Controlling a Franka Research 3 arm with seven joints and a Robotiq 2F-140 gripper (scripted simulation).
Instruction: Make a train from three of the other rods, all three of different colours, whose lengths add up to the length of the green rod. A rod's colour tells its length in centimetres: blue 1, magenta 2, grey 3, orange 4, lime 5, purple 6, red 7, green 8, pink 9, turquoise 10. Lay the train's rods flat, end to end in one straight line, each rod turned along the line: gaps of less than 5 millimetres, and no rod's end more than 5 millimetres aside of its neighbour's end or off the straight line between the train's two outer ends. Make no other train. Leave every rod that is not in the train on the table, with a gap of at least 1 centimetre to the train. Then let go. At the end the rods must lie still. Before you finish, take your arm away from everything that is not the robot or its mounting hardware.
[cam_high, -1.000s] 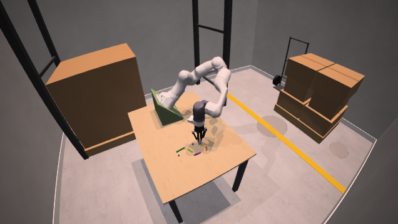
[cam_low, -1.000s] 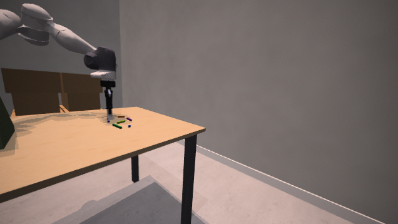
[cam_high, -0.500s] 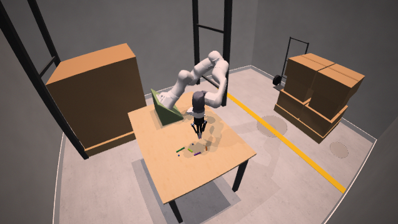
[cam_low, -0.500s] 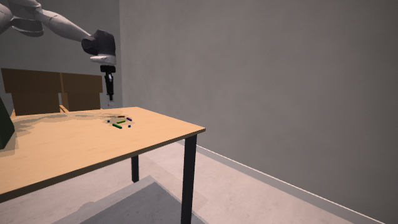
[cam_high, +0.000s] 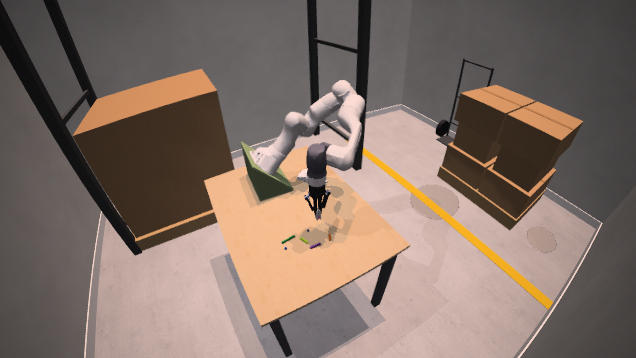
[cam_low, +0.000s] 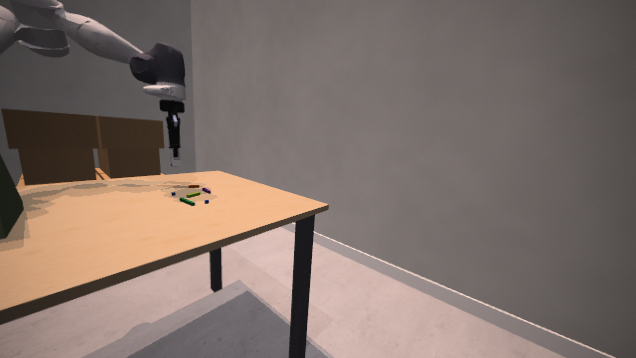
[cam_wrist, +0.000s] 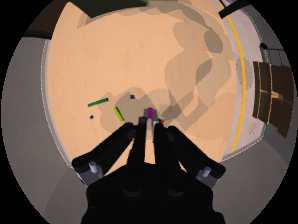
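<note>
The lime rod is 10 mm ahead of my hand, 100 mm to the right of it and 130 mm below it. The rest, counted from my hand: orange rod (70 mm ahead, 20 mm to the left, 130 mm below); purple rod (80 mm ahead, 70 mm to the right, 130 mm below); magenta rod (10 mm behind, 30 mm below).
</note>
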